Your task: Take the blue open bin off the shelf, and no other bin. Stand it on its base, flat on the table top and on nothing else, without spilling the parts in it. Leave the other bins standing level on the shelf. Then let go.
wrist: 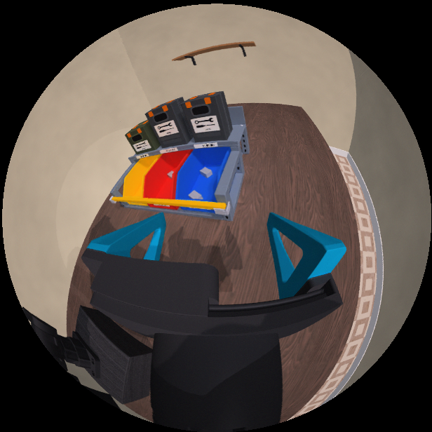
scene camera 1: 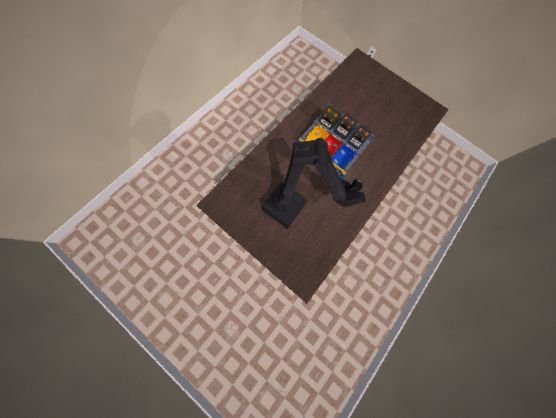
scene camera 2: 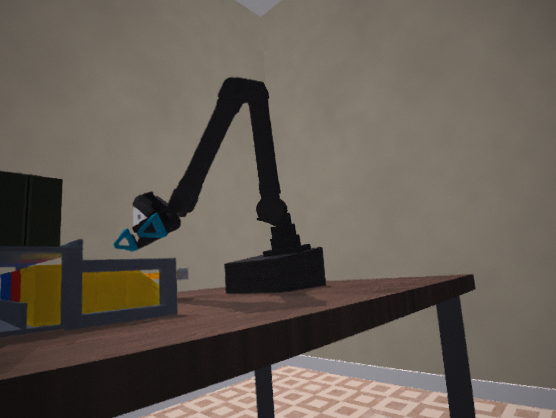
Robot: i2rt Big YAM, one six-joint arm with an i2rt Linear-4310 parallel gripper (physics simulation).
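Places are measured from the arm's base along level axes (x ahead, y left, z up), in millimetres.
Where they show: gripper, fingertip midpoint: [scene camera 1: 347, 178] [scene camera 2: 126, 240]; arm's base, link origin: [scene camera 1: 278, 203] [scene camera 2: 287, 252].
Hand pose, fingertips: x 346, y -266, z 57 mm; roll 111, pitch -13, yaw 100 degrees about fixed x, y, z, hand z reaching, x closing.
Things, the pixels of their top centre, and the offset from my fingertips. "pt": a spot on its surface instead. Level surfaces: height alone.
- blue open bin, top centre: [scene camera 1: 345, 153] 198 mm ahead, 86 mm left, 78 mm down
- grey shelf, surface spot: [scene camera 2: 71, 285] pt 281 mm ahead, 381 mm left, 105 mm down
- red bin, top centre: [scene camera 1: 332, 143] 208 mm ahead, 198 mm left, 78 mm down
- yellow bin, top centre: [scene camera 2: 92, 265] [scene camera 1: 319, 133] 223 mm ahead, 309 mm left, 78 mm down
- green case, top centre: [scene camera 2: 22, 182] [scene camera 1: 332, 112] 319 mm ahead, 299 mm left, 40 mm up
- brown table, surface height: 159 mm down
The blue open bin [scene camera 1: 343, 158] [wrist: 201, 172] stands in the lower level of the grey shelf [scene camera 2: 71, 285] [wrist: 230, 187], at the end of the row, with small grey parts in it. The red bin [scene camera 1: 332, 145] [wrist: 160, 175] is beside it, and the yellow bin [scene camera 2: 117, 291] [wrist: 132, 180] is beyond the red one. A yellow bar [wrist: 170, 202] runs across the front of the shelf. My gripper [scene camera 2: 138, 235] [wrist: 216, 218] is open and empty. It is in the air in front of the shelf, above the table, apart from the bins. Its fingertips are mostly hidden in scene camera 1.
Dark cases [scene camera 1: 361, 136] [wrist: 207, 117] [wrist: 169, 122] and a green case [scene camera 1: 329, 117] [wrist: 141, 139] stand on the shelf's upper level behind the open bins. The arm's base [scene camera 1: 284, 206] [scene camera 2: 275, 270] stands on the brown table [scene camera 1: 310, 260] [scene camera 2: 240, 320]. A wall shelf [wrist: 215, 50] hangs beyond.
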